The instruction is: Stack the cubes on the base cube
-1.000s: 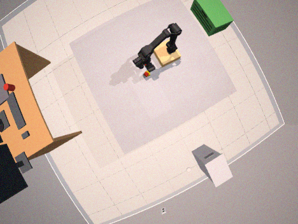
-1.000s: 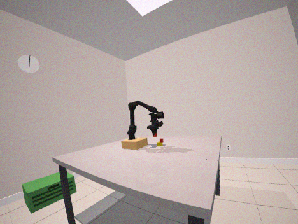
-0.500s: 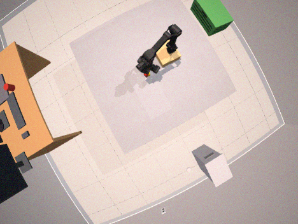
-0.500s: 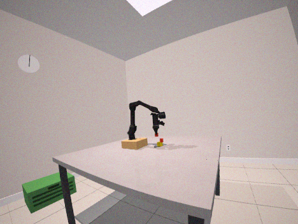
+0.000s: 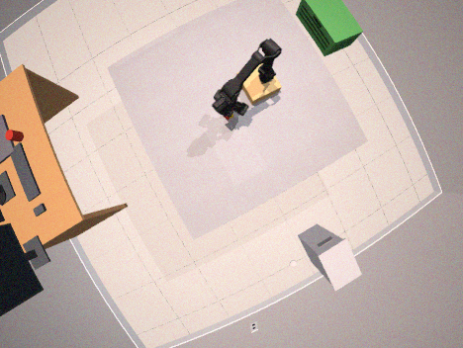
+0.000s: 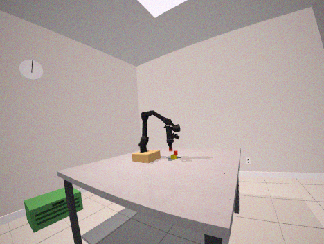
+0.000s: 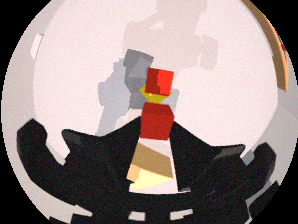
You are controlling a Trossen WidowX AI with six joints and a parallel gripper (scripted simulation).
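Now: gripper tip 20 mm short of the yellow cube, 10 mm to the right of it and 80 mm above it.
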